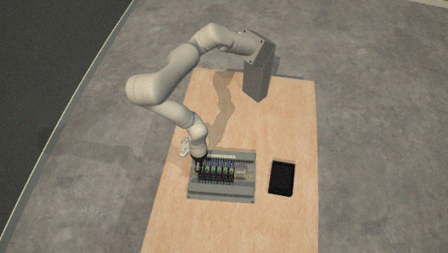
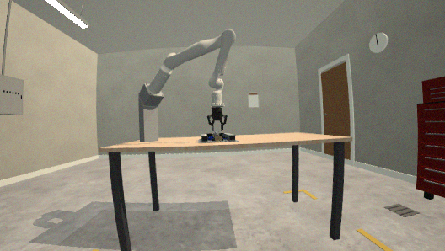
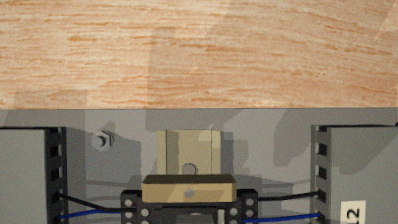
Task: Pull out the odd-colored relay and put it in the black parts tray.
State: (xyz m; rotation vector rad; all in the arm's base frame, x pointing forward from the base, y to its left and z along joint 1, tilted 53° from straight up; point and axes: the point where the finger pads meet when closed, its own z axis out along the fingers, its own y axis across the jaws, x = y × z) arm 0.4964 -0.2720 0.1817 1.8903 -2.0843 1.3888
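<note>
Now: the relay 4 cm below my hand. The rest, counted from my hand: grey relay panel (3 cm ahead, 10 cm to the left, 6 cm below); then black parts tray (13 cm ahead, 36 cm to the left, 7 cm below).
</note>
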